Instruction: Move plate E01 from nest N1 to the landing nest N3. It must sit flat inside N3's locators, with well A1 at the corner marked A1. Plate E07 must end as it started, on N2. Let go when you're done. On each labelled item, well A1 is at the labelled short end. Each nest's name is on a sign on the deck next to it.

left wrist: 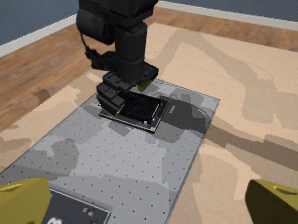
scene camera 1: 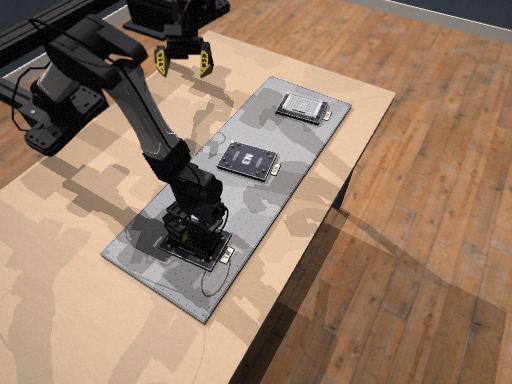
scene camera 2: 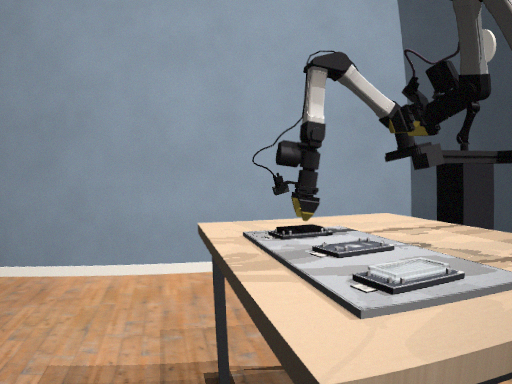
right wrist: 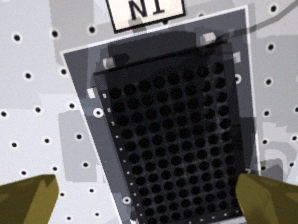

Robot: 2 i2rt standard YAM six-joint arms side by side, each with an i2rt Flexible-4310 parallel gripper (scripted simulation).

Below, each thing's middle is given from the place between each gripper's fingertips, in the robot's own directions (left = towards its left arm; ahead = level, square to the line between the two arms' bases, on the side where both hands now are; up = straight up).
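The nest N3 [scene camera 1: 266,162] is 30 cm to the left of my right hand, 2 cm behind it and 6 cm below it. Then there's the clear plate E07 [scene camera 2: 419,268], and that's 3 cm ahead of my right hand, 62 cm to the left of it and 4 cm below. As for the black plate E01 [right wrist: 178,137], my right gripper [scene camera 2: 301,218] is 2 cm to the left of it and 4 cm above it.
With my left hand [scene camera 2: 399,132], the clear plate E07 is 220 mm ahead of it, 350 mm to the left of it and 280 mm below. The black plate E01 is 190 mm ahead of that same left hand, 280 mm below it and 290 mm to the right of it, and the nest N3 is 30 mm to the left of my left hand, 170 mm ahead of it and 290 mm below.
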